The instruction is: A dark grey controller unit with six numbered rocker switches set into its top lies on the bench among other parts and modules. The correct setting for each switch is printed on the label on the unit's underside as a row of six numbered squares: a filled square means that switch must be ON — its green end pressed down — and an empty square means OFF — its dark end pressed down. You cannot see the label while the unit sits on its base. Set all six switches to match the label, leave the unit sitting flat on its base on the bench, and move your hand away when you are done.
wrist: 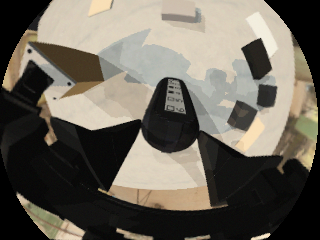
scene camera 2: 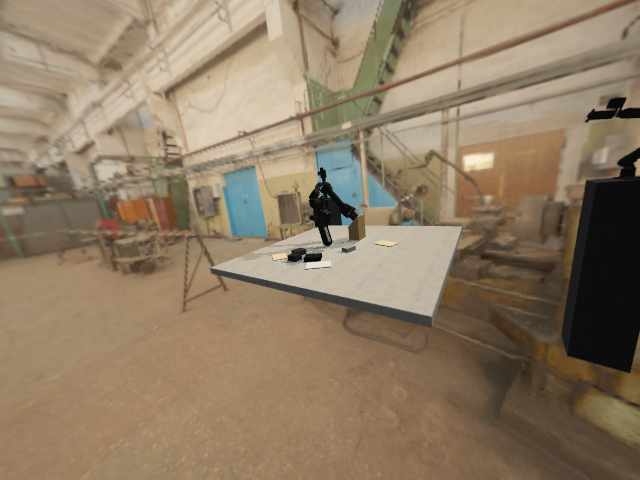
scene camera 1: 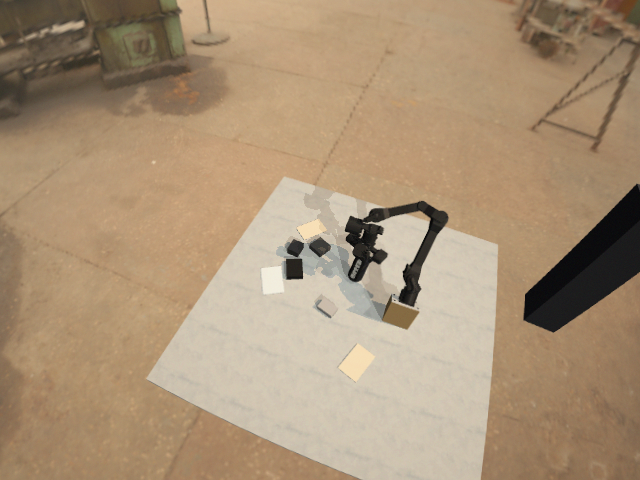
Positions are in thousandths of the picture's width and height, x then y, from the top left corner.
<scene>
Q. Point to a cream card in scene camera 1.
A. At 554, 761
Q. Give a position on a black module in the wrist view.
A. At 805, 235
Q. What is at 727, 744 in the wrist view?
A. My gripper.
</scene>
